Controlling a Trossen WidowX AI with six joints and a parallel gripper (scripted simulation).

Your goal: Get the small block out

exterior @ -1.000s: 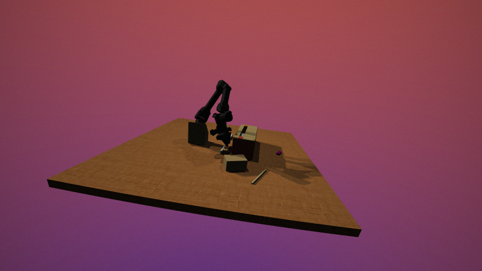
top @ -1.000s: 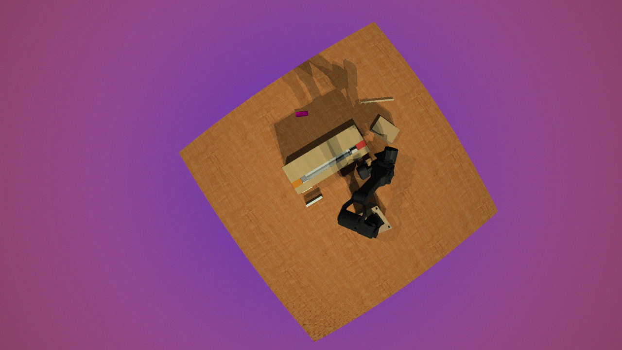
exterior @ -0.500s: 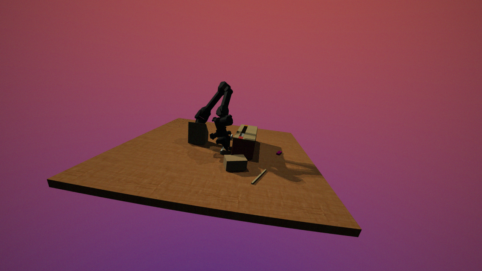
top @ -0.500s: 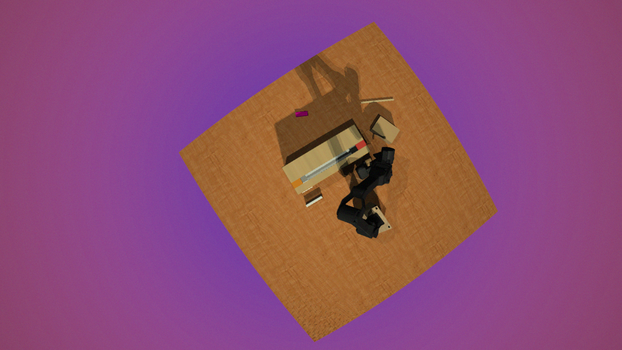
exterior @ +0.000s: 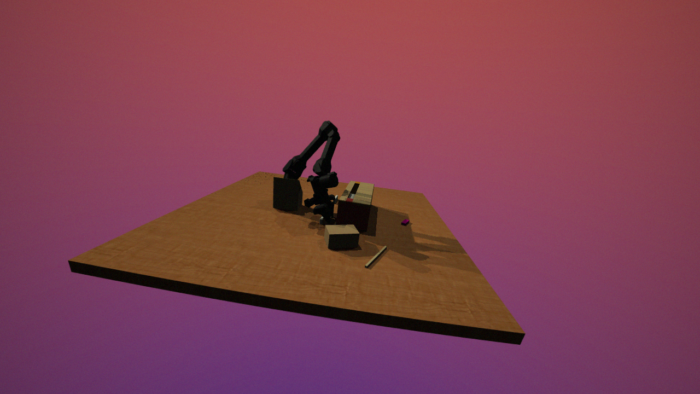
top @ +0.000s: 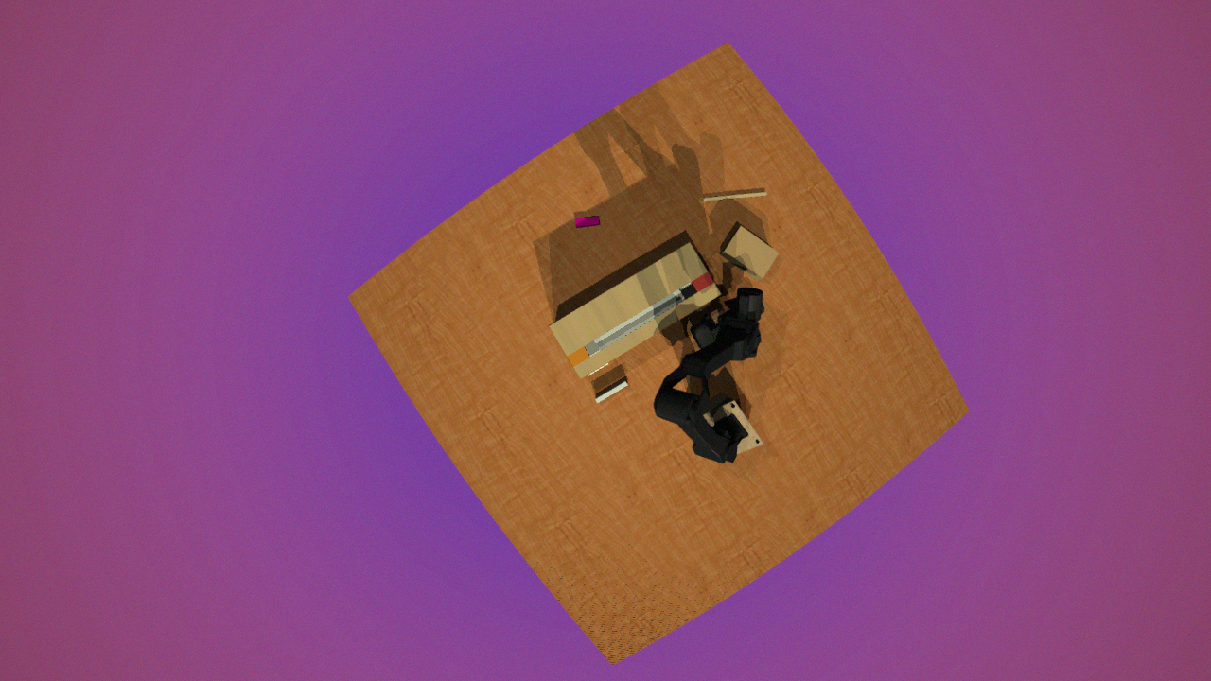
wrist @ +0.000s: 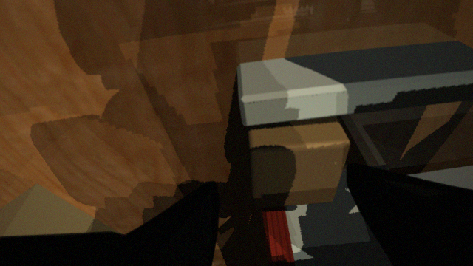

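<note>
My gripper tip is now 2 cm past the brownish block and 1 cm to the right of it. From my gripper tip the other things lie so: box: 18 cm to the left, 8 cm ahead, 4 cm above.
</note>
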